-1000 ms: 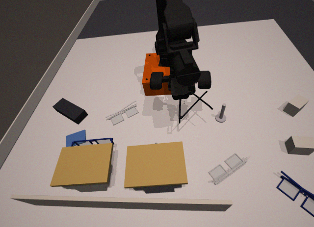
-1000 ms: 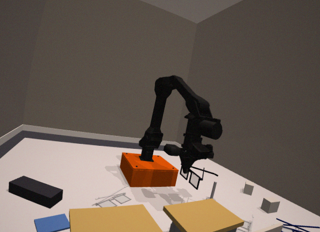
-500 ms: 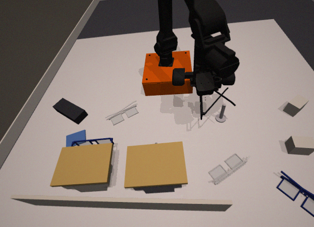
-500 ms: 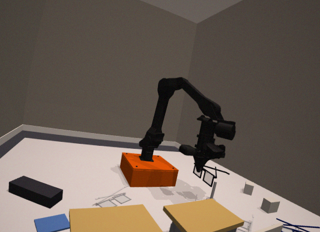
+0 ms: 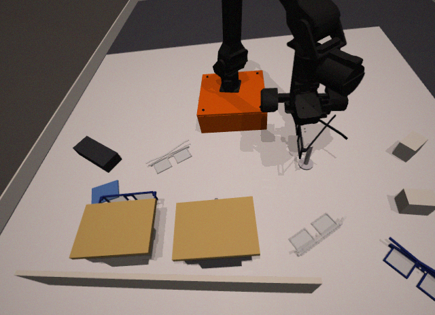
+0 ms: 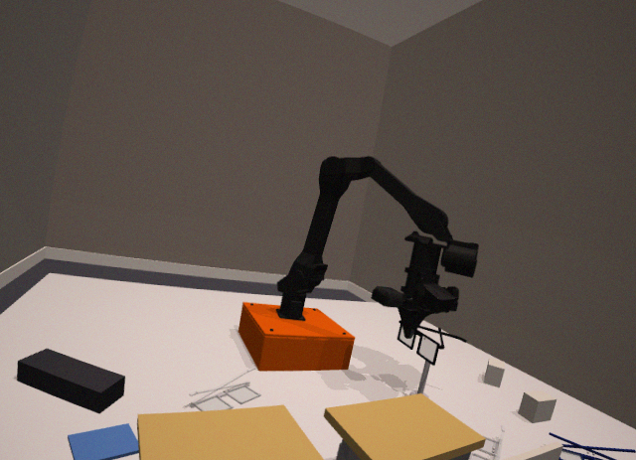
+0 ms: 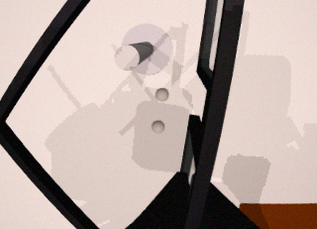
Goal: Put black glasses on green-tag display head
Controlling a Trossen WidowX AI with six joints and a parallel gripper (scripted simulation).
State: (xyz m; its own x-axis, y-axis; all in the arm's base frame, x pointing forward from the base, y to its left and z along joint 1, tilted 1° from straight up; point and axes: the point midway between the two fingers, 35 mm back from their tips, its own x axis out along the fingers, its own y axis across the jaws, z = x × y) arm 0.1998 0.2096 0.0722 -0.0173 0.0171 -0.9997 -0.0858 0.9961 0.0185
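Right now the grey peg is 90 mm below my gripper tip, 40 mm to the left of it and 40 mm ahead of it. Also, from my gripper tip: blue tag (520 mm to the right, 200 mm ahead, 120 mm below); low wall (400 mm ahead, 250 mm to the right, 60 mm below); black block (610 mm to the right, 100 mm below, 80 mm ahead).
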